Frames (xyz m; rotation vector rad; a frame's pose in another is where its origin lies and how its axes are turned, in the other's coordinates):
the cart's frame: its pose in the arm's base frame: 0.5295 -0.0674 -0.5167 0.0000 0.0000 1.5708
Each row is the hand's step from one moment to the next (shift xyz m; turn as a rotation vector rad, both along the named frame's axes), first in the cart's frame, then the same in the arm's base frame.
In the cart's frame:
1: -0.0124 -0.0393 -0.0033 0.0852 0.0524 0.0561
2: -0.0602 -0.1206 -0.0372 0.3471 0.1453 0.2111
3: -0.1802 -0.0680 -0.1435 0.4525 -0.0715 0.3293
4: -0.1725 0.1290 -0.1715 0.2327 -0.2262 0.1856
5: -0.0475 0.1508 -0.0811 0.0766 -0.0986 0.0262
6: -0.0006 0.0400 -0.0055 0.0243 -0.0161 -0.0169
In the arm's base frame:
1: 0.0393 -0.0124 -0.0033 -0.0524 0.0852 0.0561
2: 0.1206 -0.0602 -0.0372 -0.1453 0.3471 0.2111
3: 0.0680 -0.1802 -0.1435 0.0715 0.4525 0.3293
4: -0.1290 -0.1725 -0.1715 0.2262 0.2327 0.1856
5: -0.1508 -0.0475 -0.0811 0.0986 0.0766 0.0262
6: -0.0400 -0.0006 -0.0055 0.0161 0.0243 -0.0169

